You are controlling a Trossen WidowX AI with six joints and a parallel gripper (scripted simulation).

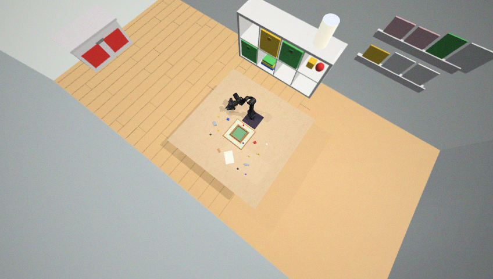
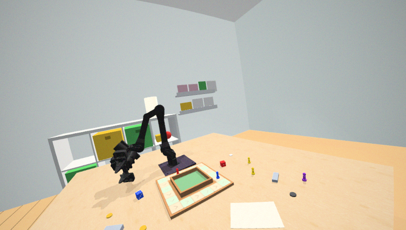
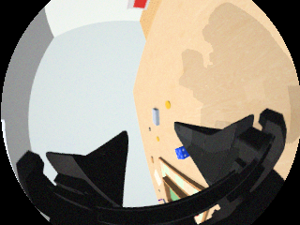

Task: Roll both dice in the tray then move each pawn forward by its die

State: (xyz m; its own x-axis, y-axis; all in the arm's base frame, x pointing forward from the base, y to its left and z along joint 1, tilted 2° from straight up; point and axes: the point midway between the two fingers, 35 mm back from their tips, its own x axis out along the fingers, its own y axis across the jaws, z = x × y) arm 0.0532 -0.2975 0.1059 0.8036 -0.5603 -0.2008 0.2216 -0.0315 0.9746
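Right now my gripper tip is 270 mm short of the blue pawn, 370 mm to the right of it and 70 mm above it. From my gripper tip the other things lie so: green tray 190 mm ahead, 270 mm to the left, 90 mm below; then white sheet 500 mm ahead, 300 mm to the left, 90 mm below; then red pawn 70 mm ahead, 270 mm to the left, 70 mm below.
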